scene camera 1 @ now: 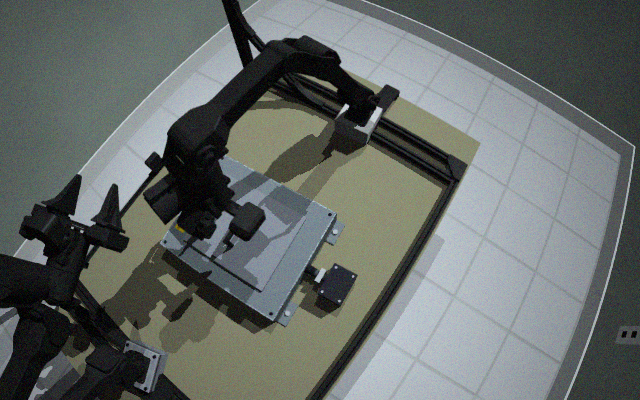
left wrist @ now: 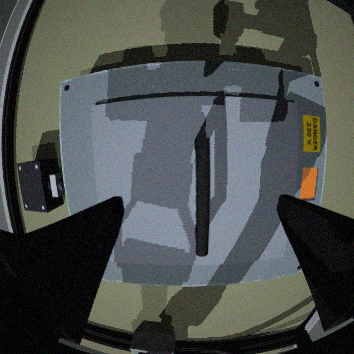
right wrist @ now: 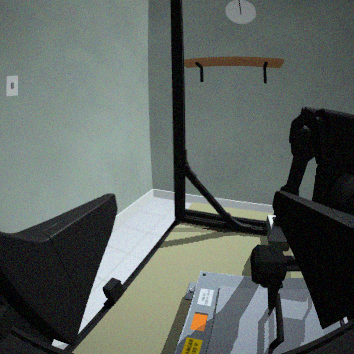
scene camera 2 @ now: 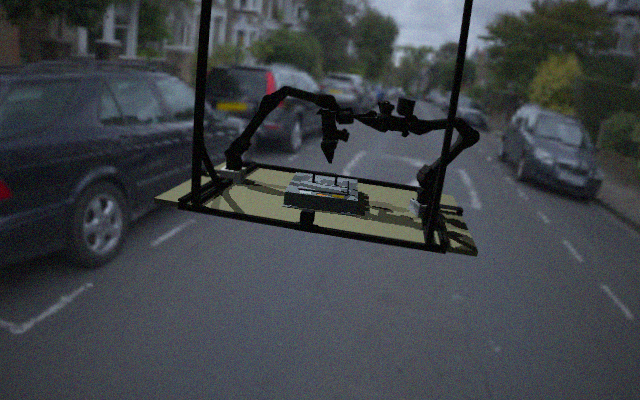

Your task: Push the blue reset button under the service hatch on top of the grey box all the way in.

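Note:
The grey box (scene camera 1: 289,277) (scene camera 2: 320,202) (left wrist: 77,150) (right wrist: 225,281) lies on the table. Its top carries the service hatch (scene camera 1: 272,257) (left wrist: 112,150) (right wrist: 230,330) with a black handle (left wrist: 202,200) (right wrist: 280,330). A thin dark line runs along one hatch edge. The blue button does not show in any view. My left gripper (scene camera 2: 329,159) (left wrist: 203,204) is open and empty above the box, pointing down, its fingers on either side of the handle in the left wrist view. My right gripper (scene camera 1: 97,181) (scene camera 2: 356,115) (right wrist: 197,200) is open and empty, raised away from the box.
A dark module (scene camera 1: 337,285) (scene camera 2: 307,217) (left wrist: 34,186) sits beside the box. A yellow label (left wrist: 311,133) (right wrist: 191,346) and an orange label (left wrist: 308,183) (right wrist: 199,321) mark the box top. Black frame rails (scene camera 1: 390,285) border the table, with an upright post (right wrist: 178,100) in the right wrist view.

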